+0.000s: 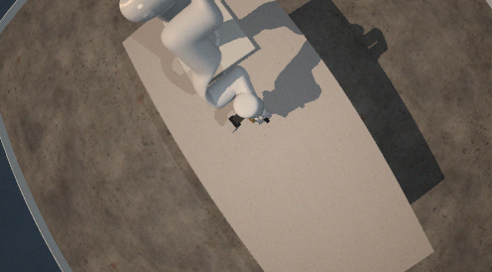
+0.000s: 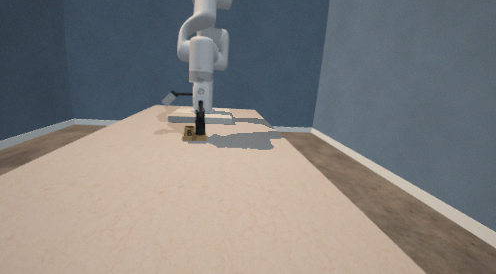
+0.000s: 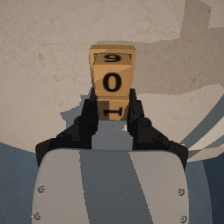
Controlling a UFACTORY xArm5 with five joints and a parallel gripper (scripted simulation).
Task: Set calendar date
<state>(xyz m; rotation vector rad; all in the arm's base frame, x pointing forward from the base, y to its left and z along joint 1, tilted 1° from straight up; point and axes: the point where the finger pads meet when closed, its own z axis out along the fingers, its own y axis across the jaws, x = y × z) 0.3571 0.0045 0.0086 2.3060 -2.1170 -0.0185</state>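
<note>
My gripper is now 3 cm above the wooden calendar tray and 2 cm to the left of it.
</note>
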